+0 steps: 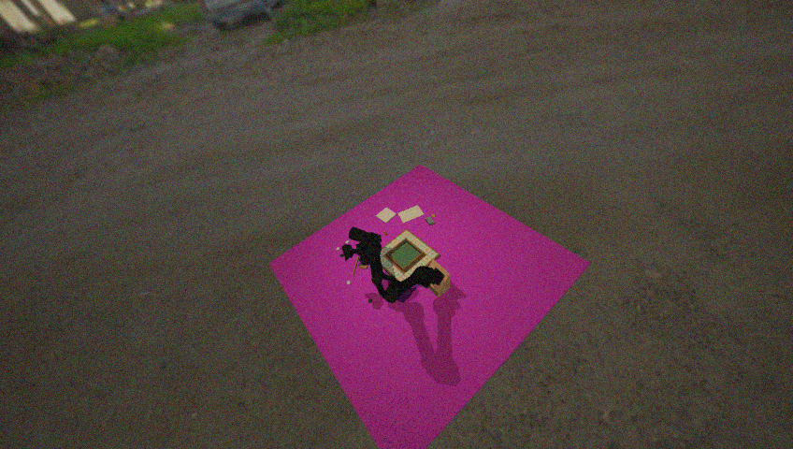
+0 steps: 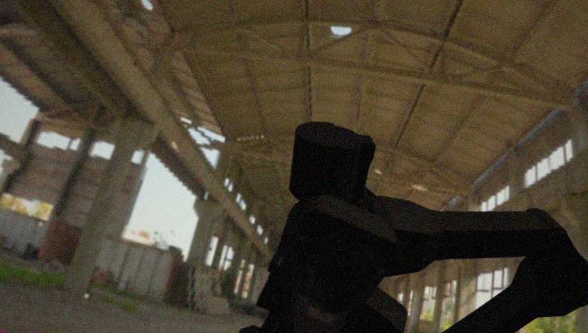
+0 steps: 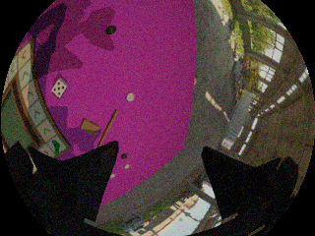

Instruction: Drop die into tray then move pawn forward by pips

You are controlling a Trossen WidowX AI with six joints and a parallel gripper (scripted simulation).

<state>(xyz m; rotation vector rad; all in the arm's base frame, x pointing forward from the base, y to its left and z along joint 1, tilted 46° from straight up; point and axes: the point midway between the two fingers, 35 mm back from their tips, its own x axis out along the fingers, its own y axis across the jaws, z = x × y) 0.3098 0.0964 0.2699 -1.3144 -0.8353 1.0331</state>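
The white die lies 180 mm below my gripper tip, 90 mm to the right of it and 60 mm behind it. The rest, counted from my gripper tip: dice tray: 280 mm to the right, 180 mm below, 50 mm behind; small green piece: 160 mm to the right, 160 mm below, 50 mm ahead; thin stick: 180 mm below, 110 mm ahead, 40 mm to the right.
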